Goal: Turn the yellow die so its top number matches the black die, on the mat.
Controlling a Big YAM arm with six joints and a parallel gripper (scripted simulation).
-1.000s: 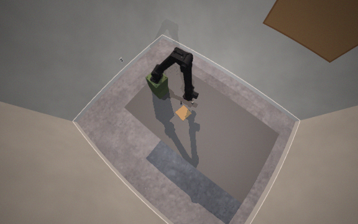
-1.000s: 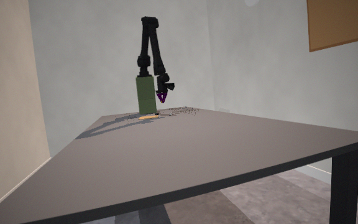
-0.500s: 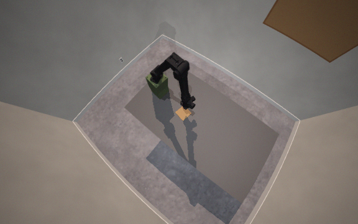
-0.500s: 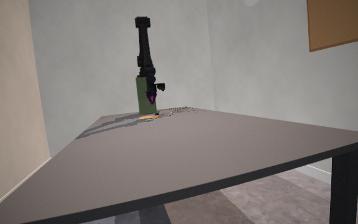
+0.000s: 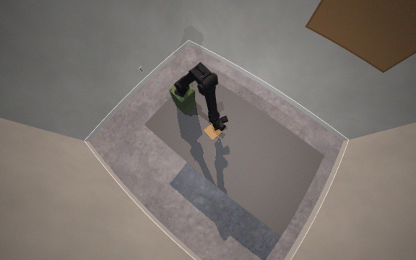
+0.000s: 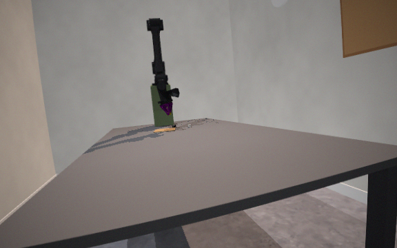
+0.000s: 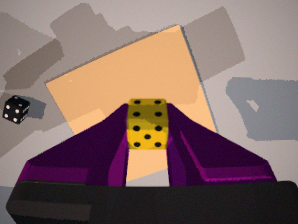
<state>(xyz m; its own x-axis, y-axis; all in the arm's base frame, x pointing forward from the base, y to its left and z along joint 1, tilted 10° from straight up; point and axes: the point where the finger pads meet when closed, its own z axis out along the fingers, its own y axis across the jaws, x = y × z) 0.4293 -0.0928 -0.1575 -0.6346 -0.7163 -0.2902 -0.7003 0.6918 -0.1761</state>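
My hand is 110 mm above the orange mat, 40 mm past it and 30 mm to the left of it. From my hand the other things lie so: white die (140 mm to the left, 100 mm below); black die (120 mm behind, 100 mm below, 70 mm to the left); yellow die (right at my hand).
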